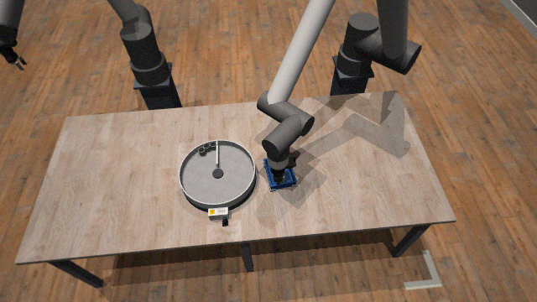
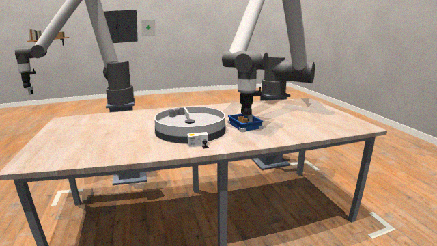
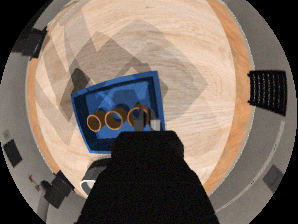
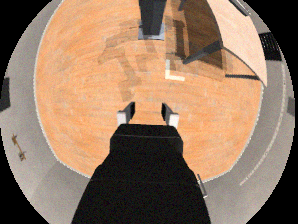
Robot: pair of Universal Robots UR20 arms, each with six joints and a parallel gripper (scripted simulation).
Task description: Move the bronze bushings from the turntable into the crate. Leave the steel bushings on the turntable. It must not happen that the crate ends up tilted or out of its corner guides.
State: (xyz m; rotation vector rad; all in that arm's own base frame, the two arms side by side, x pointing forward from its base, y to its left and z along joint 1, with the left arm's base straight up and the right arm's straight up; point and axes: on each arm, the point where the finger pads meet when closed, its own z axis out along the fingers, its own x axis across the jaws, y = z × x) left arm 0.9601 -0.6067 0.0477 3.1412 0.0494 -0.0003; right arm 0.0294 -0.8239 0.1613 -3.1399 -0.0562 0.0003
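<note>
Right now the blue crate is 6 cm behind my left hand, 1 cm to the right of it and 2 cm below it. Also, from my left hand: turntable (6 cm behind, 35 cm to the right).
</note>
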